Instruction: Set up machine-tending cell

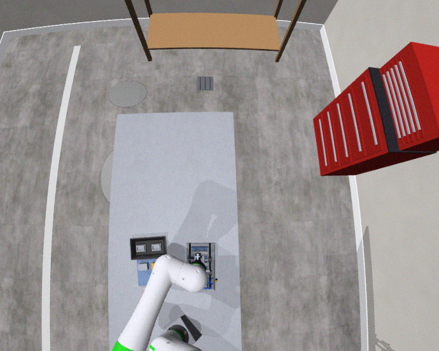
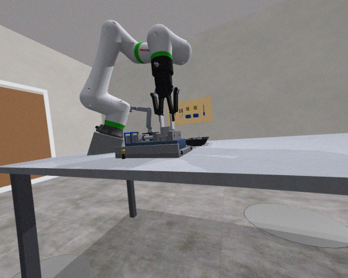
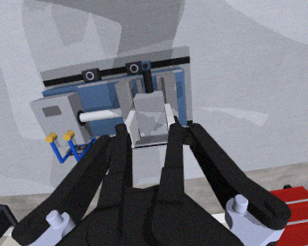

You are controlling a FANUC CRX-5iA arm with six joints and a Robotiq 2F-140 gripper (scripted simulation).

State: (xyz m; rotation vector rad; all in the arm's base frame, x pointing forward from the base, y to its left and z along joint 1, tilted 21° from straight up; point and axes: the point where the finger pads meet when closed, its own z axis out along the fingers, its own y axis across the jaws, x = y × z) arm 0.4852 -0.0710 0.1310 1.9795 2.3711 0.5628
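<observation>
The black work stop rod is 5 cm to the left of my hand, 5 cm below it and 1 cm behind it. Also, from my hand: blue infeed plate 29 cm to the left, 18 cm behind, 13 cm below; hose-end block 16 cm behind, 6 cm below, 3 cm to the right; brass blank 26 cm to the left, 12 cm behind, 11 cm below.
</observation>
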